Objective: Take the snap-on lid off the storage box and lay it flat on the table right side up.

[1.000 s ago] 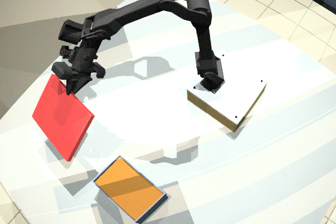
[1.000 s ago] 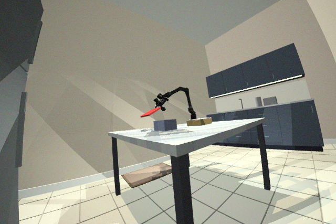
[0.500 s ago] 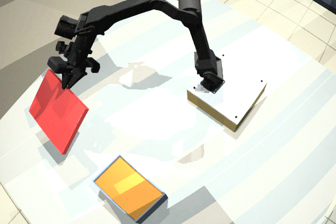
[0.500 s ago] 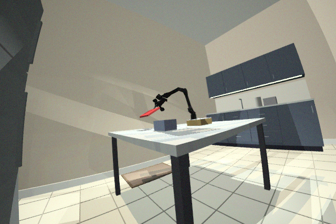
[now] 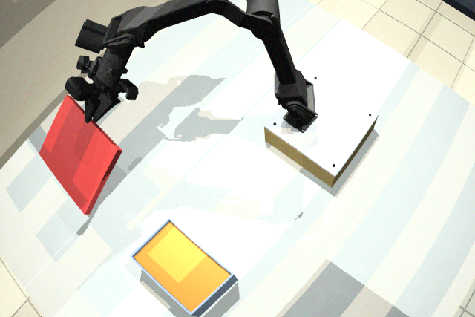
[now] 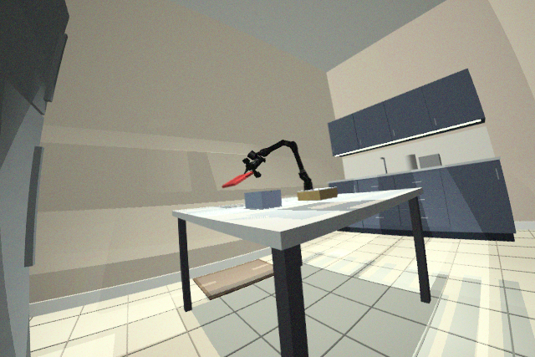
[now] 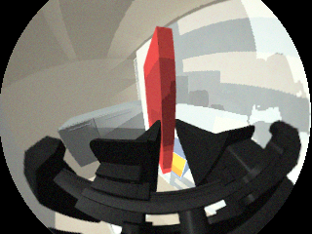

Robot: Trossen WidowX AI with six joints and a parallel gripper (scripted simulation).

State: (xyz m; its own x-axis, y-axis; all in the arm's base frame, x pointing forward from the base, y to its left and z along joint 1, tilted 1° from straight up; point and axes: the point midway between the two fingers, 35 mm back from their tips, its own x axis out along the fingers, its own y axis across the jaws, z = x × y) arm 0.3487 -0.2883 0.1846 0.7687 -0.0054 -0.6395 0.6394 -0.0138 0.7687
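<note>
My gripper tip is 70 mm short of the red lid and 30 mm above it. The rest, counted from my gripper tip: storage box (330 mm to the left, 190 mm below, 80 mm ahead).
</note>
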